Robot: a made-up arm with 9 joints. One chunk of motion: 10 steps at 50 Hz.
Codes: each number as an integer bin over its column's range. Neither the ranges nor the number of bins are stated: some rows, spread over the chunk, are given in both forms.
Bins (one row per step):
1: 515 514 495 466 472 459 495 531 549
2: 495 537 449 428 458 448 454 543 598
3: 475 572 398 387 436 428 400 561 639
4: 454 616 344 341 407 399 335 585 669
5: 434 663 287 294 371 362 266 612 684
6: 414 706 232 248 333 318 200 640 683
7: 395 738 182 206 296 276 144 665 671
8: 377 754 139 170 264 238 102 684 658
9: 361 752 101 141 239 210 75 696 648
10: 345 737 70 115 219 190 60 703 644
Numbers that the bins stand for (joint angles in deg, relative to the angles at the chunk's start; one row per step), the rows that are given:
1: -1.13 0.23 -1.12 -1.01 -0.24 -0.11 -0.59 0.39 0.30
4: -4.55 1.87 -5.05 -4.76 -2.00 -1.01 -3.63 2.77 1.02
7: -7.86 3.82 -9.26 -8.81 -5.00 -2.86 -7.26 6.29 1.03
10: -10.66 3.80 -12.18 -11.55 -7.08 -4.15 -8.86 7.96 0.87
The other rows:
2: -2.25 0.60 -2.31 -2.15 -0.62 -0.27 -1.37 0.92 0.59
3: -3.37 1.16 -3.64 -3.38 -1.22 -0.57 -2.39 1.71 0.84
5: -5.67 2.62 -6.53 -6.17 -2.97 -1.56 -4.94 3.95 1.11
6: -6.79 3.31 -7.96 -7.55 -4.00 -2.23 -6.20 5.19 1.10
8: -8.87 4.08 -10.38 -9.89 -5.86 -3.43 -8.06 7.13 0.95
9: -9.76 4.04 -11.37 -10.77 -6.54 -3.85 -8.57 7.65 0.89

